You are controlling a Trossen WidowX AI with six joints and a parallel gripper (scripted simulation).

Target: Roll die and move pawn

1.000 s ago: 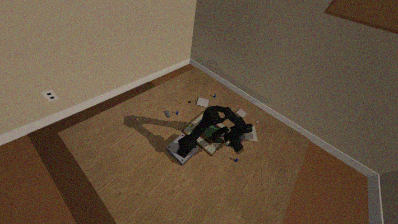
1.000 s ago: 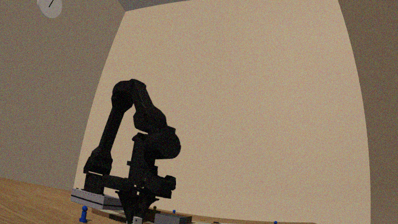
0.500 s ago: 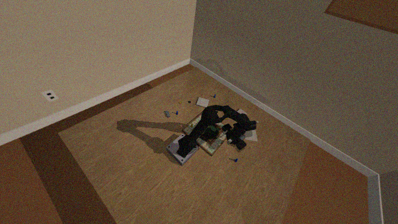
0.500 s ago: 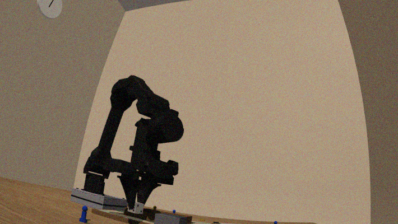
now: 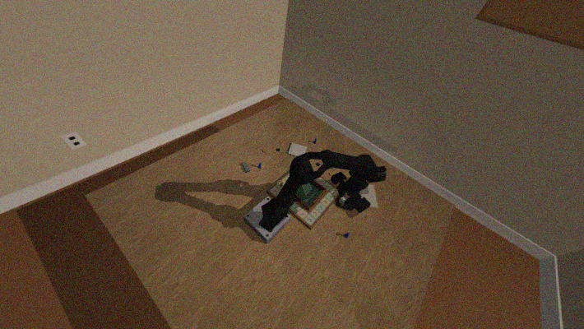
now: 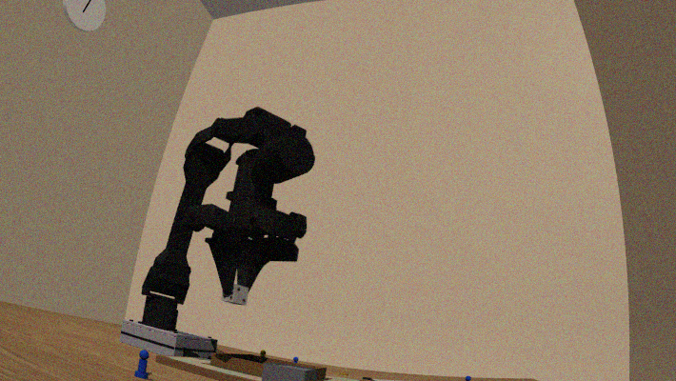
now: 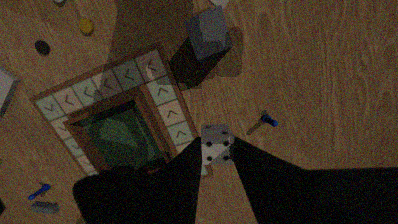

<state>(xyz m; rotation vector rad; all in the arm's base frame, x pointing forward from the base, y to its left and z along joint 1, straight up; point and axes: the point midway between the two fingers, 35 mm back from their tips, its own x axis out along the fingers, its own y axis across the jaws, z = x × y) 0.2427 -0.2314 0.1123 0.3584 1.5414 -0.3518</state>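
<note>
Now: gripper tip 30 mm past the yellow pawn, 300 mm to the right of it and 100 mm above it. Round my gripper tip: white die (right at my gripper tip); green dice tray (20 mm ahead, 180 mm to the left, 120 mm below); white sheet (220 mm ahead, 110 mm to the right, 130 mm below).
</note>
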